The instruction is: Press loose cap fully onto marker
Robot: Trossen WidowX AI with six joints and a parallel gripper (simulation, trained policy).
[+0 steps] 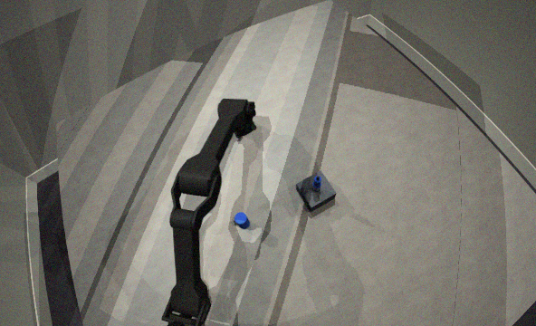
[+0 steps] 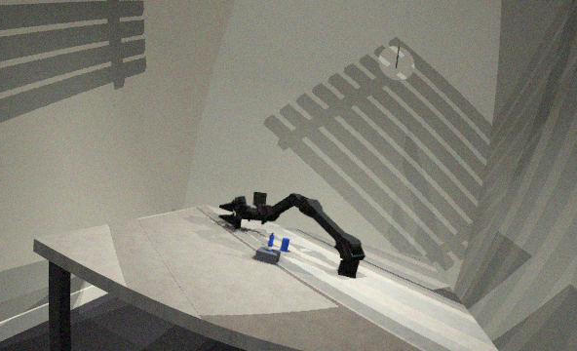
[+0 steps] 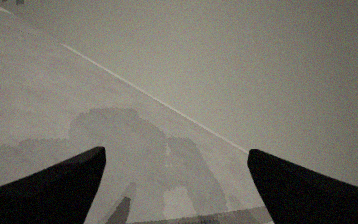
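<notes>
Now: gripper tip 350 mm past the blue cap, 140 mm to the right of it and 30 mm above it. The rest, counted from my gripper tip: dark holder block: 340 mm to the left, 330 mm behind, 40 mm below.
</notes>
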